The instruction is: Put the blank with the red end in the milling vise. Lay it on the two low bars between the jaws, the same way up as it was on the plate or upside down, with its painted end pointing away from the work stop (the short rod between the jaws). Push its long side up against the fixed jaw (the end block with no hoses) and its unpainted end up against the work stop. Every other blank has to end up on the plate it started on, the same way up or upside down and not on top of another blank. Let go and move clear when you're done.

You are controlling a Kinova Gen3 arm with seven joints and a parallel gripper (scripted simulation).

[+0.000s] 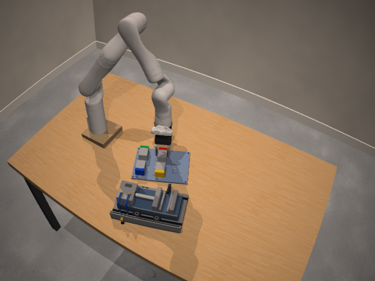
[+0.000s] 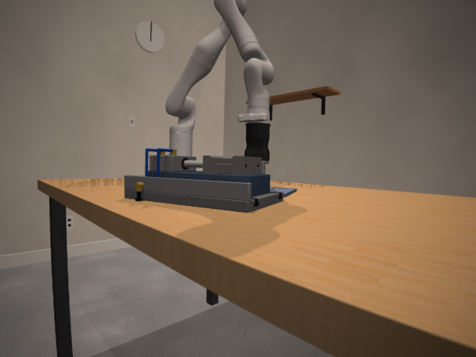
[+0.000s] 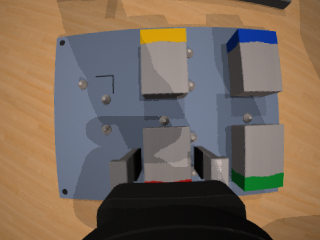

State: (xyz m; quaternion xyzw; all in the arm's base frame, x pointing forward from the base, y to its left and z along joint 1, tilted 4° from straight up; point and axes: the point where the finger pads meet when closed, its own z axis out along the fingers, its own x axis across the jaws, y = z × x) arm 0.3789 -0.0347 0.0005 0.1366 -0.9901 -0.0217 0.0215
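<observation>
The red-ended blank lies 2 cm below my hand. The rest, counted from my hand: green-ended blank (9 cm behind, 2 cm to the right, 2 cm below); yellow-ended blank (2 cm ahead, 9 cm to the right, 2 cm below); blue-ended blank (6 cm behind, 11 cm to the right, 2 cm below).
</observation>
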